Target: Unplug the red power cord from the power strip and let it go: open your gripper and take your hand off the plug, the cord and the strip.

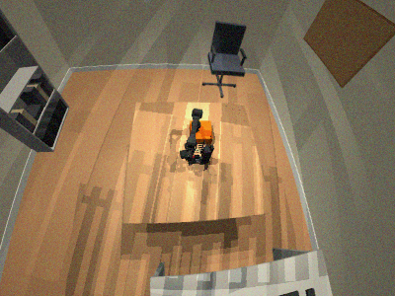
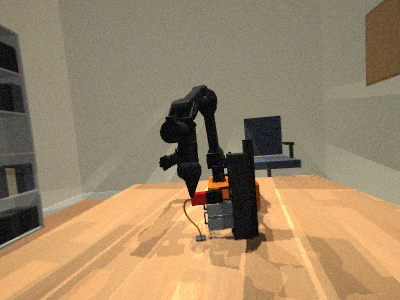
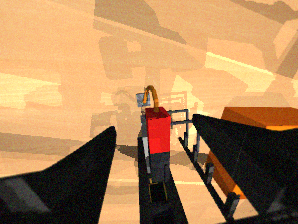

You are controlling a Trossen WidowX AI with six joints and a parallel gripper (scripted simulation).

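The red plug is 1 cm behind my gripper tip, 4 cm to the left of it and 1 cm below it.
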